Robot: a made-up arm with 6 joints.
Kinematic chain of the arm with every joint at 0, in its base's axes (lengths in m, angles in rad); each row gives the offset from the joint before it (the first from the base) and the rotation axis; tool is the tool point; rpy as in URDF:
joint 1: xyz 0 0 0.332 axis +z
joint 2: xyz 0 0 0 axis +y
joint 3: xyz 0.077 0 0.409 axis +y
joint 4: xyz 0.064 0 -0.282 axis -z
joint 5: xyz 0 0 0 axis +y
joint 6: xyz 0.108 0 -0.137 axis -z
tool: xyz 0 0 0 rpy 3.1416 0 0
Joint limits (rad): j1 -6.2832..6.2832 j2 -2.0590..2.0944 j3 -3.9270..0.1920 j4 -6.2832..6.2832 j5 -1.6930..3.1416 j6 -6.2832..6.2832
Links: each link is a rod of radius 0.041 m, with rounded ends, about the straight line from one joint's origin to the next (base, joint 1, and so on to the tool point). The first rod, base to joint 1, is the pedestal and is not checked.
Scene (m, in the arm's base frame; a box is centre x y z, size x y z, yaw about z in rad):
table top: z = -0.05
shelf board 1: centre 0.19 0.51 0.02 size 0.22 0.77 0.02 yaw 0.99
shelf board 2: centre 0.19 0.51 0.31 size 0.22 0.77 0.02 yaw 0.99
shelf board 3: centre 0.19 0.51 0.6 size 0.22 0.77 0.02 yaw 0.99
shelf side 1: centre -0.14 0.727 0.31 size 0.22 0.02 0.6 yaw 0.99
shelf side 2: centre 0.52 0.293 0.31 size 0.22 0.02 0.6 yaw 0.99
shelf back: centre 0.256 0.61 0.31 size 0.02 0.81 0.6 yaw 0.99
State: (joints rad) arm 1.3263 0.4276 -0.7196 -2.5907 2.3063 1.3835
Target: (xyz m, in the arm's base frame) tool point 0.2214 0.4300 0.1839
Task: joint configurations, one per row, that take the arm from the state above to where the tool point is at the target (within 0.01 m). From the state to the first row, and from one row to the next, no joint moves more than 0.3 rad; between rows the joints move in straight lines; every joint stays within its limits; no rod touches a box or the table.
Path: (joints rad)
1: 1.4165 0.2807 -0.4595 -2.6023 2.3307 1.3835
2: 1.5066 0.1338 -0.1994 -2.6139 2.3551 1.3835
3: 1.5968 -0.0132 0.0607 -2.6255 2.3796 1.3835
4: 1.5598 0.2630 0.0461 -2.6301 2.2617 1.3835
5: 1.5228 0.5392 0.0314 -2.6348 2.1439 1.3835
6: 1.4859 0.8153 0.0168 -2.6395 2.0261 1.3835
7: 1.3846 0.8490 -0.2761 -2.6170 2.0881 1.3835
8: 1.2833 0.8826 -0.5690 -2.5945 2.1501 1.3835

